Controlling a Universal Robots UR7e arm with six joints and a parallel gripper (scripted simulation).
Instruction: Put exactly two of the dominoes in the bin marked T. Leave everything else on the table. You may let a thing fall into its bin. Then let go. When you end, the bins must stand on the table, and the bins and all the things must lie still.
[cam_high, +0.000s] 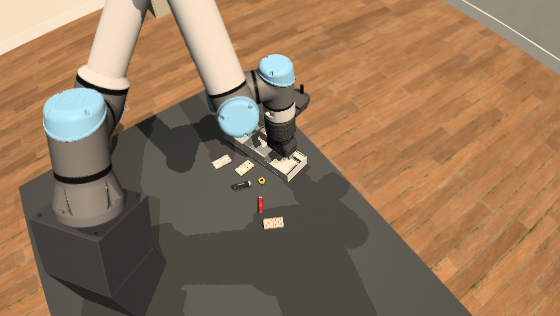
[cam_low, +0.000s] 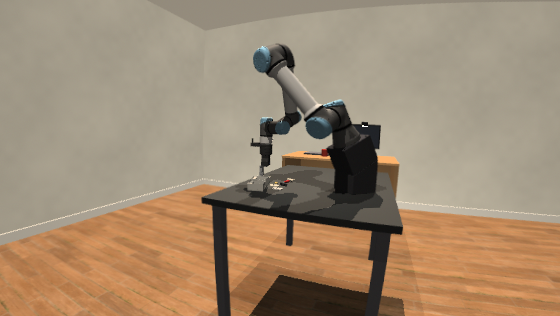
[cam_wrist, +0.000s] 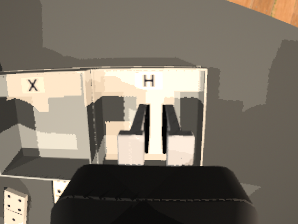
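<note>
Right now the yellow nut is 90 mm behind my hand, 50 mm below it and 20 mm to the right of it. Also, from my hand: black cylinder: 150 mm behind, 50 mm below, 10 mm to the right; red cylinder: 130 mm behind, 90 mm to the right, 50 mm below.
</note>
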